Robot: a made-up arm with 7 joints. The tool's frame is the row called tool.
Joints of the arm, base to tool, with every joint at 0 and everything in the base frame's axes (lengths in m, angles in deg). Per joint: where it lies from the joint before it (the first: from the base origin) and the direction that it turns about. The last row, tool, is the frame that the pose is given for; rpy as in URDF.
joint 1: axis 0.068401 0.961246 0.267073 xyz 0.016 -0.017 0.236
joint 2: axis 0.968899 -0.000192 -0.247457 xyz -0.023 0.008 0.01
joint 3: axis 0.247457 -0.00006 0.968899 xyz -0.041 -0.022 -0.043
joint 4: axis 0.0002 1 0.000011 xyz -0.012 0.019 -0.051
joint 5: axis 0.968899 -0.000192 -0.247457 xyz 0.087 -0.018 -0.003
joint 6: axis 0.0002 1 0.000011 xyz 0.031 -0.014 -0.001
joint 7: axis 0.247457 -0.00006 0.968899 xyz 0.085 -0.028 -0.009
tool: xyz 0.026 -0.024 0.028 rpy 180 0 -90
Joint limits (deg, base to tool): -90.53..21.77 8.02..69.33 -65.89..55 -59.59..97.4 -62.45..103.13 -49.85..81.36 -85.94..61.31
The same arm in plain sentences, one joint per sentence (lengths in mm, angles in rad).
The arm has seven revolute joints in a row. What follows holds with every joint at zero, and every direction is one of the base frame's. Joint 1 sits 16 mm along +x and 17 mm along -y and 236 mm along +z from the base frame's origin and turns about the direction (0.068403, 0.961235, 0.26711), from -1.58 to 0.38 rad. Joint 2 sits 23 mm along -x and 8 mm along +y and 10 mm along +z from joint 1 and turns about the direction (0.968889, -0.0002, -0.247497), from 0.14 to 1.21 rad. Joint 3 sits 41 mm along -x and 22 mm along -y and 43 mm along -z from joint 2 and turns about the direction (0.247497, -0.0001, 0.968889), from -1.15 to 0.9599 rad. Joint 4 sits 12 mm along -x and 19 mm along +y and 51 mm along -z from joint 3 and turns about the direction (0.0002, 1, 0), from -1.04 to 1.7 rad. Joint 5 sits 87 mm along +x and 18 mm along -y and 3 mm along -z from joint 4 and turns about the direction (0.968889, -0.0002, -0.247497), from -1.09 to 1.8 rad. Joint 6 sits 31 mm along +x and 14 mm along -y and 1 mm along -z from joint 5 and turns about the direction (0.0002, 1, 0), from -0.87 to 1.42 rad. Joint 7 sits 85 mm along +x and 28 mm along -y and 9 mm along -z from joint 6 and turns about the direction (0.247497, -0.0001, 0.968889), from -1.4999 to 1.0701 rad. The tool frame, which is the frame that the pose is given for, sits 26 mm along +x and 24 mm along -y and 28 mm along +z from joint 7; its axes are the base frame's turned by roll 3.1416, pitch 0 and yaw -1.5708 rad (as in URDF: about the fixed x, then y, then z).
